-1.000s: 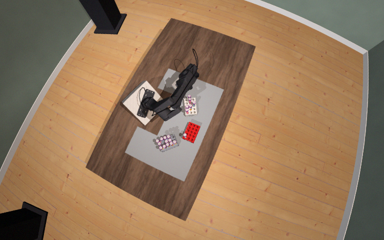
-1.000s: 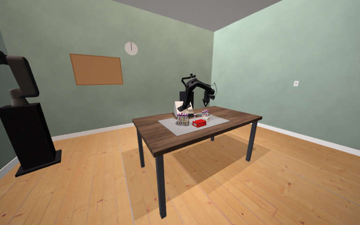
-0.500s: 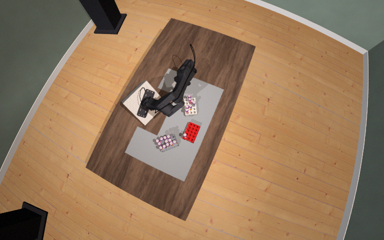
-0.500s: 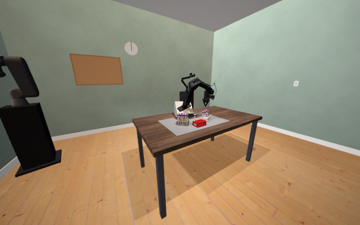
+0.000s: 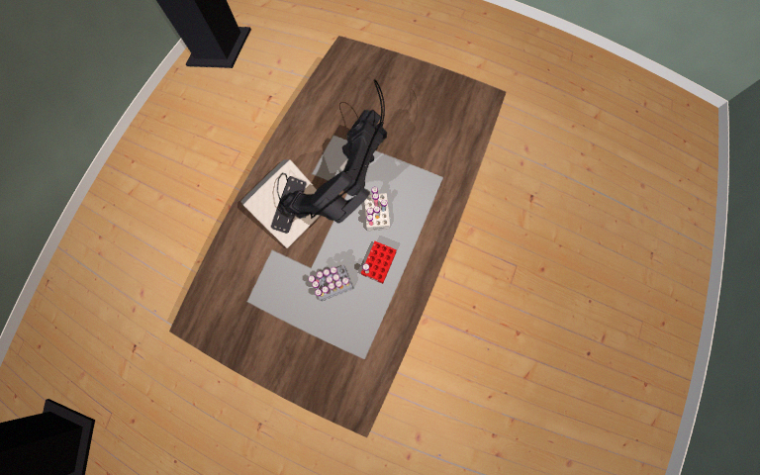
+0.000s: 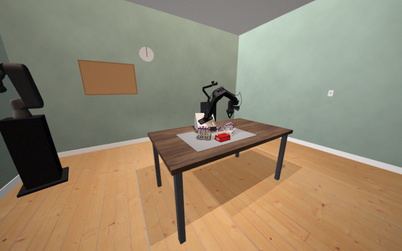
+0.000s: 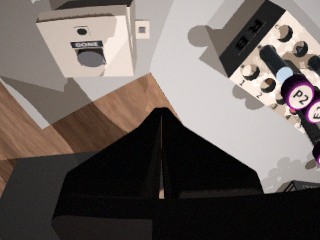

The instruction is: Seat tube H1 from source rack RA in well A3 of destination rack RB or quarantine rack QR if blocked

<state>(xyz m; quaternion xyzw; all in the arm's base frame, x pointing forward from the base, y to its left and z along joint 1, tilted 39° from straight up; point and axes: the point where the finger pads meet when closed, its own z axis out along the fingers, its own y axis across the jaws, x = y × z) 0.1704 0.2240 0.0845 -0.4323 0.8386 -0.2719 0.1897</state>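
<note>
Now: the DONE button box 50 mm behind my hand, 40 mm to the left of it and 120 mm below it. Round my hand: tube H1: 90 mm ahead, 350 mm to the right, 100 mm below; then red rack QR: 130 mm ahead, 310 mm to the right, 140 mm below; then white rack RB: 80 mm ahead, 120 mm to the right, 140 mm below.
</note>
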